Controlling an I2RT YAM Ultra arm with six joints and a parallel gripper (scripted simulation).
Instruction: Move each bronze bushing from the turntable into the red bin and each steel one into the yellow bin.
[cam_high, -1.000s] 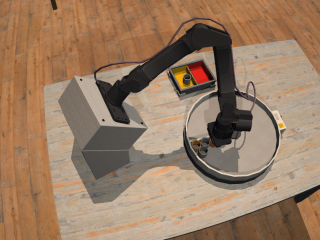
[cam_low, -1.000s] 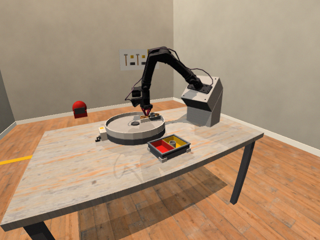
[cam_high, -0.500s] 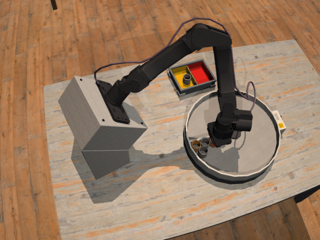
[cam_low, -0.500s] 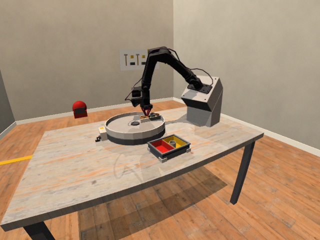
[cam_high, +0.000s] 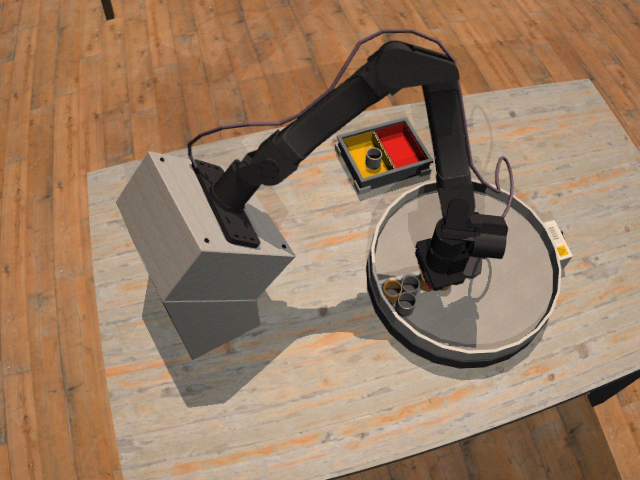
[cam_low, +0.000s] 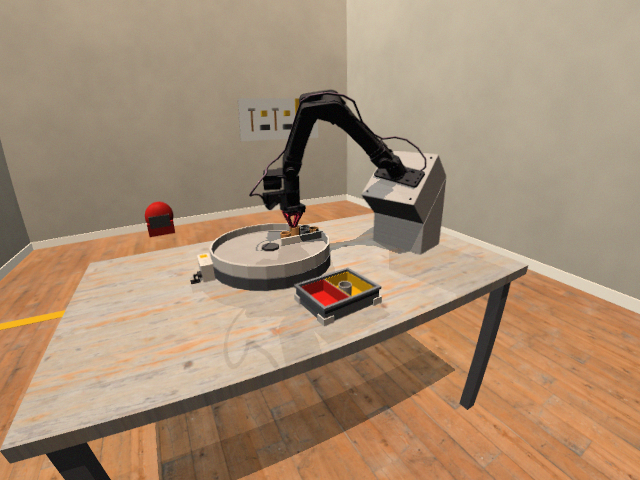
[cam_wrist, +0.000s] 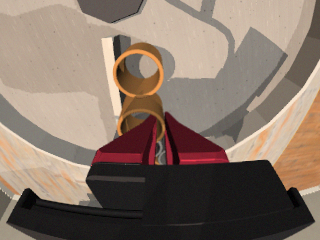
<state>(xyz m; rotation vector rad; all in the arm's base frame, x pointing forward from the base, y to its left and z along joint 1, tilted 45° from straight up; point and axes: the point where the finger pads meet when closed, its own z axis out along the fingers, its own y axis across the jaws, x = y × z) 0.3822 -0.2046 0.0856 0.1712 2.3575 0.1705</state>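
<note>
The two-part bin tray is 70 mm ahead of my hand, 380 mm to the left of it and 80 mm below it. Also, from my hand: red bin (120 mm ahead, 380 mm to the left, 90 mm below); turntable (110 mm ahead, 30 mm to the left, 50 mm below); yellow bin (30 mm ahead, 380 mm to the left, 90 mm below).
</note>
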